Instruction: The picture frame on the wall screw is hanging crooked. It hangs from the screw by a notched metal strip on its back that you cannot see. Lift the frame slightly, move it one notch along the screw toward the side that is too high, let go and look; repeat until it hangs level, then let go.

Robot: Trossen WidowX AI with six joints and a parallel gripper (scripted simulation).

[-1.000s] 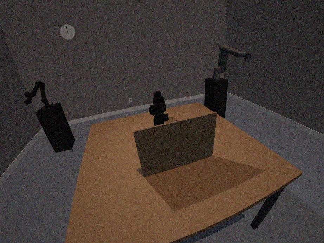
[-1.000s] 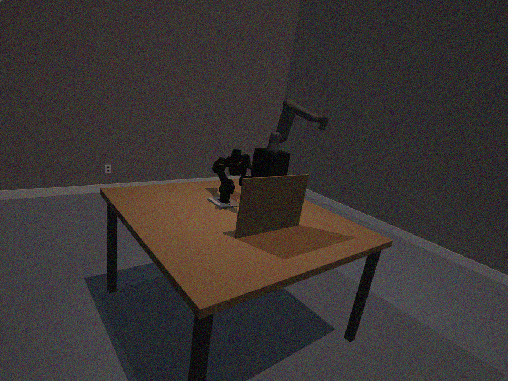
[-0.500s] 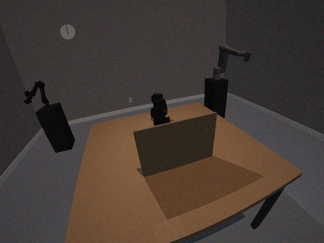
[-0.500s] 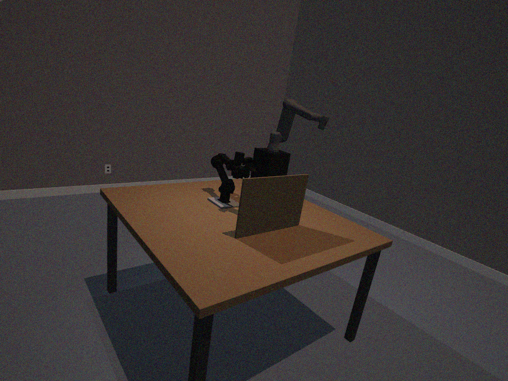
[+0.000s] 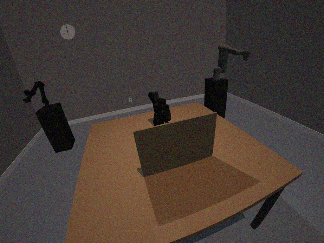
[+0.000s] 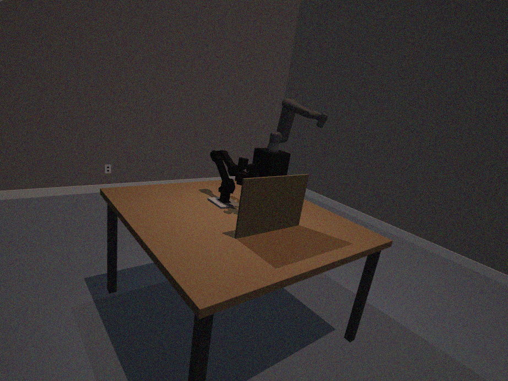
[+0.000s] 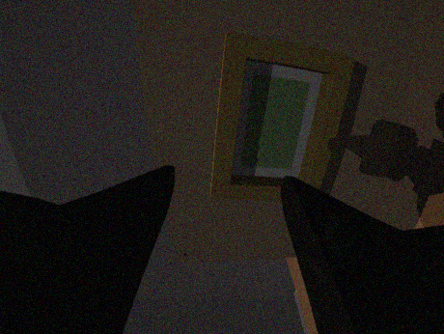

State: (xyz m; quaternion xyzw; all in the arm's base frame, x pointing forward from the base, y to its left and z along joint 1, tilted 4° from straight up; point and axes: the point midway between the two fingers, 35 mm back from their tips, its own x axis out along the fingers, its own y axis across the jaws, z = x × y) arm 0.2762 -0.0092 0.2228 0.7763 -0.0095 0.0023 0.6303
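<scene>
Right now the picture frame is 130 mm ahead of my gripper tip and 50 mm below it. The rest, counted from my gripper tip: wall panel (140 mm ahead, 10 mm to the right, 70 mm below).
</scene>
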